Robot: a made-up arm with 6 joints. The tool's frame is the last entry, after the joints.
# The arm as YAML. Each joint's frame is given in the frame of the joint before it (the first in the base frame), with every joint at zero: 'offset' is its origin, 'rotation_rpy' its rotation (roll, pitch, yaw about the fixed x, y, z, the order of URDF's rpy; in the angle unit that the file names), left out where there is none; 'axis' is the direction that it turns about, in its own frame. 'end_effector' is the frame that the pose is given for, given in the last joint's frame.
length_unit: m
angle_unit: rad
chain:
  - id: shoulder
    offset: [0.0, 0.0, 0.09]
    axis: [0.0, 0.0, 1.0]
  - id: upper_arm
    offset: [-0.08, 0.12, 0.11]
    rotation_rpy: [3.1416, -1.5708, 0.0]
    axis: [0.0, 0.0, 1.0]
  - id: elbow
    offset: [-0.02, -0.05, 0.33]
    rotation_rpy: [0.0, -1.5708, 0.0]
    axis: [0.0, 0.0, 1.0]
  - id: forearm
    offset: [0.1, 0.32, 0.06]
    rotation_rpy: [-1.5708, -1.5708, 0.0]
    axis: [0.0, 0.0, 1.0]
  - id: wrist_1
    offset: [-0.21, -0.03, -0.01]
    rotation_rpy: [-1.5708, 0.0, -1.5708]
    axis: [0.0, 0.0, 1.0]
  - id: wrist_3
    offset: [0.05, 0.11, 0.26]
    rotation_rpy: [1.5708, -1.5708, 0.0]
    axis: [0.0, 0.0, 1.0]
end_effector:
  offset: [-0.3, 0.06, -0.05]
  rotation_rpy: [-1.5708, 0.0, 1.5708]
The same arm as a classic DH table. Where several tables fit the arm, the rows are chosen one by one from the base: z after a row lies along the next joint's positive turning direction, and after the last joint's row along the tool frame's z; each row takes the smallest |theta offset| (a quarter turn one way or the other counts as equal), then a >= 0, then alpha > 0; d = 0 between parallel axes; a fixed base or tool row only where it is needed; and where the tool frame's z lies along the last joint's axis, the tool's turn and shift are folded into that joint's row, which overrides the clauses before.
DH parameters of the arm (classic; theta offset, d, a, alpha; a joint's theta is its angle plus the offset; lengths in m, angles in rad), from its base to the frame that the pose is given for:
shoulder: 1.5708 0.2 0.12 1.5708
upper_arm: 0 0.25 0.05 1.5708
elbow: 1.5708 0.08 0.1 -1.5708
forearm: 0 0.31 -0.03 1.5708
wrist_1: 0 0.05 -0.05 -1.5708
wrist_3: 0 -0.16 0.06 -1.5708
tool (fixed): 0 0.3 0 0

